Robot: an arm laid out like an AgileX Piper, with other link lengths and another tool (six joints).
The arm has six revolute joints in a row. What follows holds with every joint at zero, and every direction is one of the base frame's. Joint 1 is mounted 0.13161 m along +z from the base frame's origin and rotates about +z. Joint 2 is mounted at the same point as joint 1 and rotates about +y. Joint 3 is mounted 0.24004 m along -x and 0.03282 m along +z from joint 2 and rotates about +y. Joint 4 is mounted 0.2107 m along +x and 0.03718 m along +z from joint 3 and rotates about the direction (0.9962, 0, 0.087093). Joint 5 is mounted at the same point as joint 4 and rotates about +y. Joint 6 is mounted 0.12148 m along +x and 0.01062 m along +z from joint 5 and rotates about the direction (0.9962, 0, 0.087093). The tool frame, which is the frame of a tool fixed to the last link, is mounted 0.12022 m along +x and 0.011 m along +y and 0.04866 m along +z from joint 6; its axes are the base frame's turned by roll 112.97, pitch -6.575 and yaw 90.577 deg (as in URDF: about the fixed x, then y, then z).
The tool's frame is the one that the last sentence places.
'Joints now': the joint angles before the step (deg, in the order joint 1, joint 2, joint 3, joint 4, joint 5, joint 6). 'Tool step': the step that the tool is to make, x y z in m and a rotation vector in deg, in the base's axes. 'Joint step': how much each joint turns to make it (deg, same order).
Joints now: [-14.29, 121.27, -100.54, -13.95, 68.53, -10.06]
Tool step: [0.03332, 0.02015, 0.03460, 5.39, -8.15, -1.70]
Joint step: [0.01, -0.77, -6.47, 7.42, 0.67, 0.03]
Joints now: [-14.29, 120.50, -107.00, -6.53, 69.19, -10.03]
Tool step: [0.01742, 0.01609, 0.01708, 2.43, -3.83, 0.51]
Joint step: [0.91, 0.01, -3.23, 3.30, 0.09, -0.01]
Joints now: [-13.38, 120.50, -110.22, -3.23, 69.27, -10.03]
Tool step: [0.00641, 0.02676, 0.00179, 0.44, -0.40, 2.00]
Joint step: [3.46, -0.05, -0.24, 0.11, 0.07, 1.50]
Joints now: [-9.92, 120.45, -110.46, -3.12, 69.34, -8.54]
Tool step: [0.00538, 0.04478, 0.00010, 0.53, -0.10, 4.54]
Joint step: [5.51, 0.00, 0.00, 0.27, 0.01, 0.98]
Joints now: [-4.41, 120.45, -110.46, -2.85, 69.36, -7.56]
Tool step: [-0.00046, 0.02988, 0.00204, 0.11, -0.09, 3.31]
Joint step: [3.71, -0.55, 0.43, 0.00, 0.05, 0.42]
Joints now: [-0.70, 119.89, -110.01, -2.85, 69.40, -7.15]
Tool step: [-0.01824, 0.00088, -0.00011, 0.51, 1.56, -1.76]
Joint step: [0.28, -3.52, 5.17, -0.05, 0.01, 2.12]
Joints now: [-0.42, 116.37, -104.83, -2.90, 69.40, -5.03]
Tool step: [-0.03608, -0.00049, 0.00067, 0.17, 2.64, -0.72]
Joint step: [-0.04, -6.86, 9.54, 0.00, 0.00, 0.70]
